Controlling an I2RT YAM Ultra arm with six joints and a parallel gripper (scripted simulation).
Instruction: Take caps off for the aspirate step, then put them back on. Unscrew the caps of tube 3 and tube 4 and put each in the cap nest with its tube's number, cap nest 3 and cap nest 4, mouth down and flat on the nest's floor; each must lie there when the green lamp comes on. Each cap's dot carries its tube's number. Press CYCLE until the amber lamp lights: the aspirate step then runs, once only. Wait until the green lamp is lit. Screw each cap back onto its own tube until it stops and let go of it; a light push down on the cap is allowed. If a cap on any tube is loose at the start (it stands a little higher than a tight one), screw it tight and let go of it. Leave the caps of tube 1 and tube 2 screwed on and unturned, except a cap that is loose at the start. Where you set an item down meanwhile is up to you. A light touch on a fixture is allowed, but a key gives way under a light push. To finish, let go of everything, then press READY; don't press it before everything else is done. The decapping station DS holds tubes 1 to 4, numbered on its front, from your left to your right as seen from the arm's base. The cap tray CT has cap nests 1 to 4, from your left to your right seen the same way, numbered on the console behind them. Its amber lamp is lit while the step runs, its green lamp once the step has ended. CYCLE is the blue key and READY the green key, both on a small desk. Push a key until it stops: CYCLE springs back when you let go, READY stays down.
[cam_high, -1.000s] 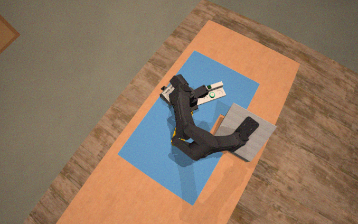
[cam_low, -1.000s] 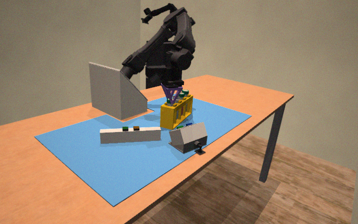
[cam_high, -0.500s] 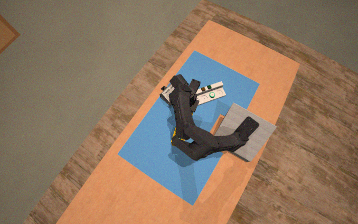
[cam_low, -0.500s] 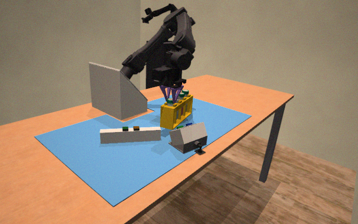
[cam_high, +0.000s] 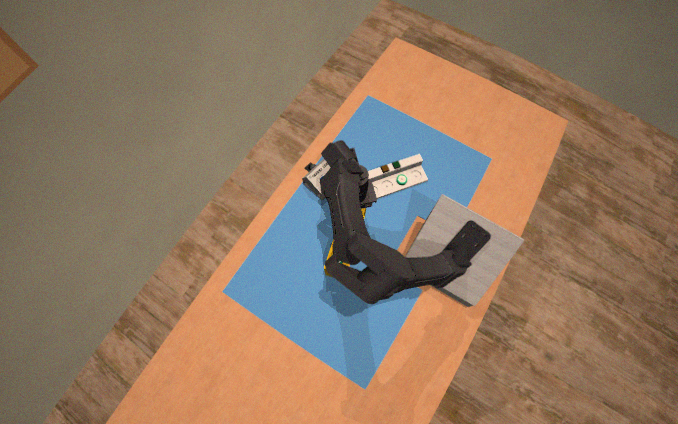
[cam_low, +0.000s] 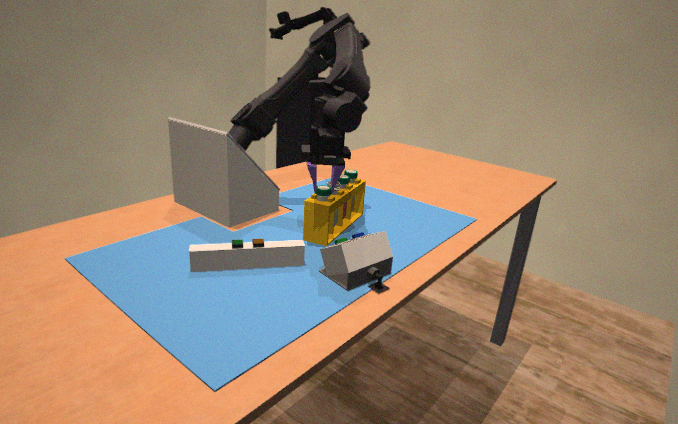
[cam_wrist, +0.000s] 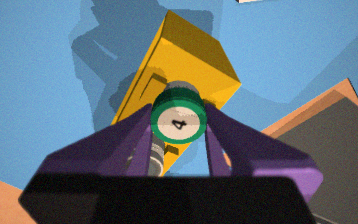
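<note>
Right now my hand is right at the cap 4. From my hand the other things lie so: green key: 130 mm ahead, 80 mm to the right, 50 mm below; blue key: 140 mm ahead, 50 mm below, 30 mm to the right; cap 2: 100 mm to the left, 40 mm behind.
</note>
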